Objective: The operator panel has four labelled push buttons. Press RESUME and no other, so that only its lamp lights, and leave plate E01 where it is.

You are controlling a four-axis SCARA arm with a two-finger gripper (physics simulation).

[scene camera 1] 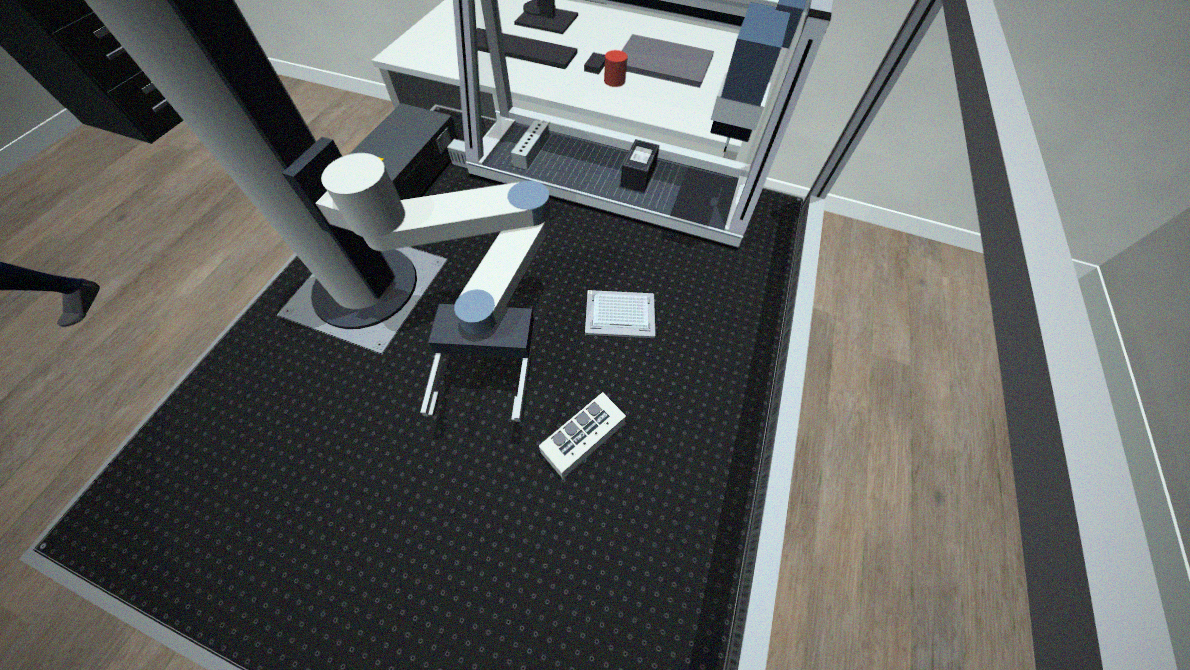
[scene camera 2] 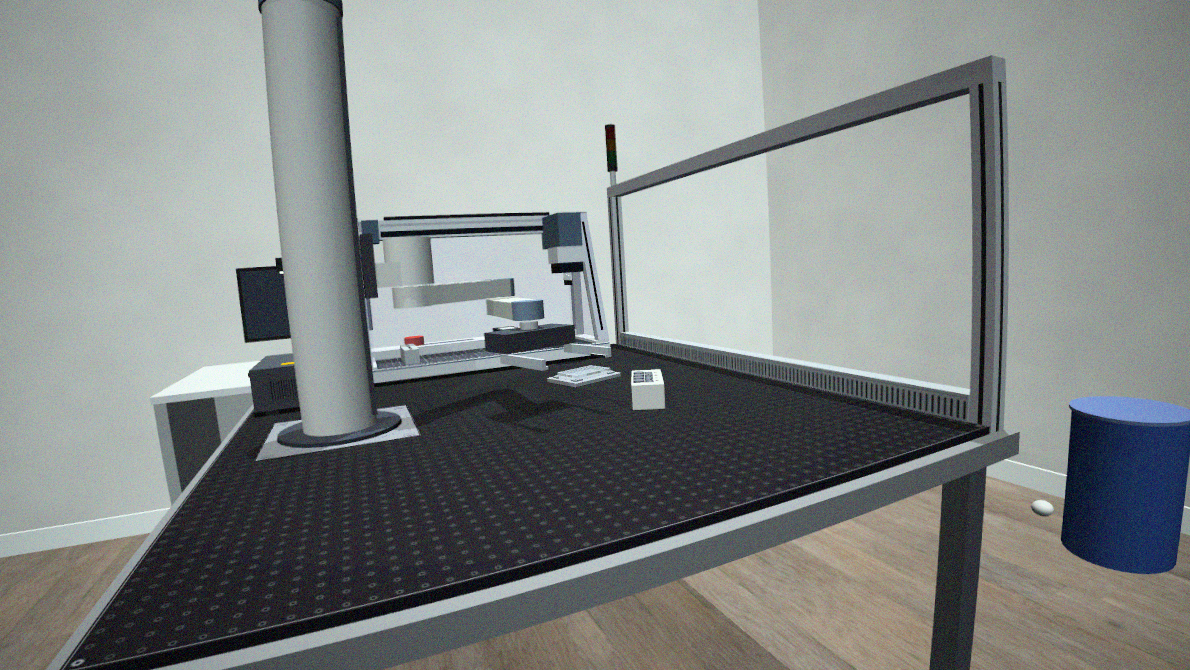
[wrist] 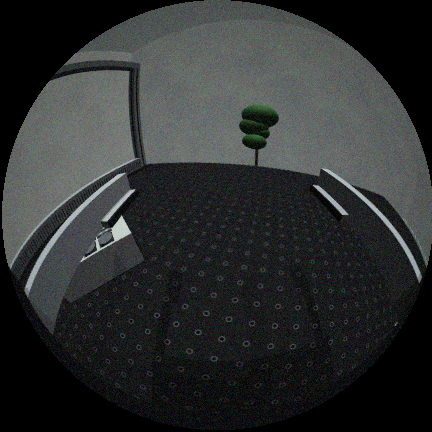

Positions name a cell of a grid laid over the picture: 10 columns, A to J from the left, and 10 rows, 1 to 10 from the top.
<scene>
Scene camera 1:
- my gripper: D7
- plate E01: F5
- white operator panel: E7
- controller box: D3
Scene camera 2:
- my gripper: E6
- white operator panel: F6
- controller box: C6
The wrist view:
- my gripper: F5
</scene>
